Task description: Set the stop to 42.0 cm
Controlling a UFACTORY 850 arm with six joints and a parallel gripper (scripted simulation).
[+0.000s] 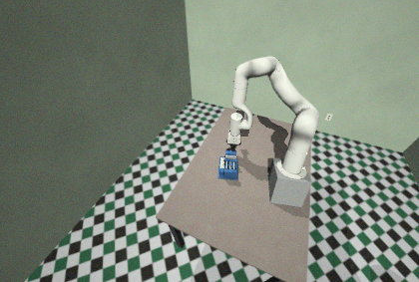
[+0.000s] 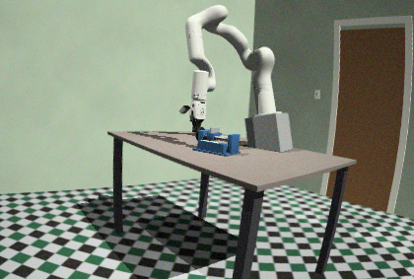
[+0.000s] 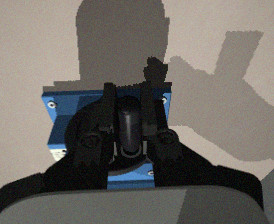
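Right now the stop block is 1 cm behind my hand, 13 cm to the left of it and 1 cm below it.
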